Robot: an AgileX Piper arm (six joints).
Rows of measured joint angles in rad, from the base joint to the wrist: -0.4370, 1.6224, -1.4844, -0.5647, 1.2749, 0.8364; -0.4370, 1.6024, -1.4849, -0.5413, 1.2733, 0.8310; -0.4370, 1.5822, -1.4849, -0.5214, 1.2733, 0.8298; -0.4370, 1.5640, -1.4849, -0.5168, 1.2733, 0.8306; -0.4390, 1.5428, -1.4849, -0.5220, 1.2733, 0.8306; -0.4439, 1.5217, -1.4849, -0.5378, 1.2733, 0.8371; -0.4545, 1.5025, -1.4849, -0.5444, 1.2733, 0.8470; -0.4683, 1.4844, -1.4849, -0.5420, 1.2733, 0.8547; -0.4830, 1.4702, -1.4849, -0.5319, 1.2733, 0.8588; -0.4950, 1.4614, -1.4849, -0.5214, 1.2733, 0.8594; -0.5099, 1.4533, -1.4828, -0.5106, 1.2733, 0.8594; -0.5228, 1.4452, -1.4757, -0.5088, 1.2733, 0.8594; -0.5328, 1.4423, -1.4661, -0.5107, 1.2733, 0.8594; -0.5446, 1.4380, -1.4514, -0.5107, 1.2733, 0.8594; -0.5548, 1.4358, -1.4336, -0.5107, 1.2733, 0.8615
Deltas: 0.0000, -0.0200, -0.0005, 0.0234, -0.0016, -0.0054; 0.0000, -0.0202, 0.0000, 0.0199, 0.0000, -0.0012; 0.0000, -0.0182, 0.0000, 0.0046, 0.0000, 0.0008; -0.0020, -0.0212, 0.0000, -0.0052, 0.0000, 0.0000; -0.0049, -0.0211, 0.0000, -0.0158, 0.0000, 0.0065; -0.0106, -0.0192, 0.0000, -0.0066, 0.0000, 0.0099; -0.0138, -0.0181, 0.0000, 0.0024, 0.0000, 0.0077; -0.0147, -0.0142, 0.0000, 0.0101, 0.0000, 0.0041; -0.0120, -0.0088, 0.0000, 0.0105, 0.0000, 0.0006; -0.0149, -0.0081, 0.0021, 0.0108, 0.0000, 0.0000; -0.0129, -0.0081, 0.0071, 0.0018, 0.0000, 0.0000; -0.0100, -0.0029, 0.0096, -0.0019, 0.0000, 0.0000; -0.0118, -0.0043, 0.0147, 0.0000, 0.0000, 0.0000; -0.0102, -0.0022, 0.0178, 0.0000, 0.0000, 0.0021
